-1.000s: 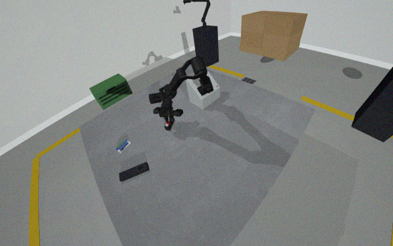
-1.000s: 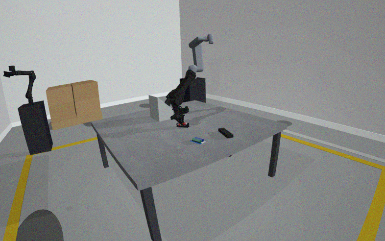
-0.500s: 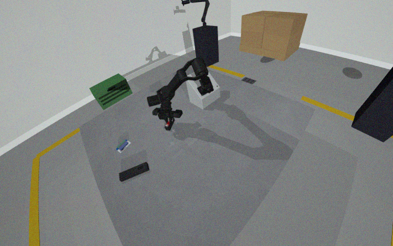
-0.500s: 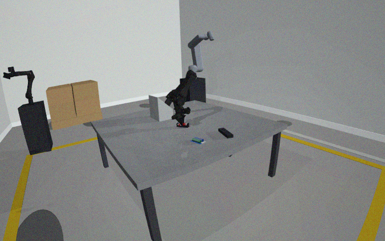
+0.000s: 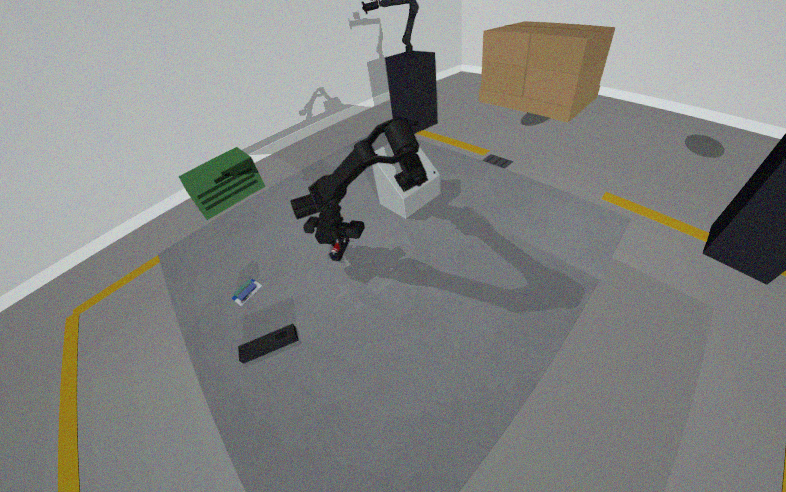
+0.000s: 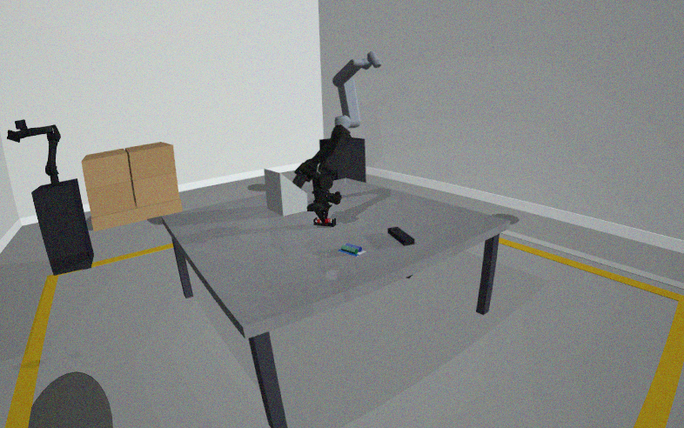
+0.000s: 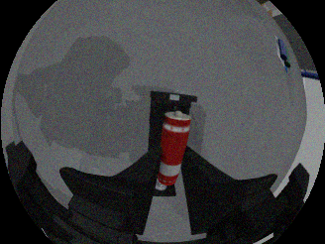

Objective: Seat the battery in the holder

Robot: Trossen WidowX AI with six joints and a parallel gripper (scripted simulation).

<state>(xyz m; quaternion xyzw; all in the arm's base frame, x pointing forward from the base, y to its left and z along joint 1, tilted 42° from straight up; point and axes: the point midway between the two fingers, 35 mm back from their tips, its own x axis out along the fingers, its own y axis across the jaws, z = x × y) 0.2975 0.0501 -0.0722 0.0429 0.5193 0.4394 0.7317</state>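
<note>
My gripper tip is now 10 mm below the battery. Also, from my gripper tip: flat black bar: 330 mm ahead, 160 mm to the left; then white card: 320 mm ahead, 70 mm to the right.
</note>
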